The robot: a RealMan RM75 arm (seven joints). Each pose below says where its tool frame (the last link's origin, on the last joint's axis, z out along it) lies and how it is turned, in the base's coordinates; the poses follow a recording.
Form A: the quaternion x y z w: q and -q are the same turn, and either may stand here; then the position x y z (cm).
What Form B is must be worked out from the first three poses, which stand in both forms.
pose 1, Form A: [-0.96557 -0.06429 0.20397 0.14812 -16.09 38.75 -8.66]
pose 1, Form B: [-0.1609 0.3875 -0.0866], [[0.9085 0.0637 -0.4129], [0.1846 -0.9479 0.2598], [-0.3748 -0.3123 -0.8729]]
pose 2, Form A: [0.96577 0.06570 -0.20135 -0.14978 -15.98 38.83 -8.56]
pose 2, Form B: [-0.1598 0.3883 -0.0856], [[0.9103 0.0666 -0.4086], [0.1872 -0.9465 0.2628], [-0.3692 -0.3158 -0.8740]]
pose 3, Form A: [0.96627 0.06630 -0.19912 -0.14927 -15.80 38.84 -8.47]
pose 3, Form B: [-0.1580 0.3884 -0.0847], [[0.9119 0.0687 -0.4046], [0.1876 -0.9466 0.2621], [-0.3650 -0.3149 -0.8761]]
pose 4, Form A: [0.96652 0.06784 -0.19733 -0.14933 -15.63 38.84 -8.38]
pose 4, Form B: [-0.1563 0.3884 -0.0838], [[0.9129 0.0722 -0.4017], [0.1901 -0.9462 0.2619], [-0.3612 -0.3154 -0.8775]]
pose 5, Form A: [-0.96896 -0.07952 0.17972 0.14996 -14.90 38.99 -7.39]
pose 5, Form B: [-0.1490 0.3899 -0.0739], [[0.9228 0.1002 -0.3721], [0.2080 -0.9424 0.2620], [-0.3244 -0.3192 -0.8904]]
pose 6, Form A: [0.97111 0.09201 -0.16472 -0.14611 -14.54 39.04 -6.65]
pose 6, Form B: [-0.1454 0.3904 -0.0665], [[0.9288 0.1306 -0.3468], [0.2268 -0.9404 0.2535], [-0.2930 -0.3141 -0.9030]]
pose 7, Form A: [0.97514 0.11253 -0.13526 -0.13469 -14.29 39.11 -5.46]
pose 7, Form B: [-0.1429 0.3911 -0.0546], [[0.9381 0.1830 -0.2941], [0.2559 -0.9384 0.2322], [-0.2335 -0.2931 -0.9271]]
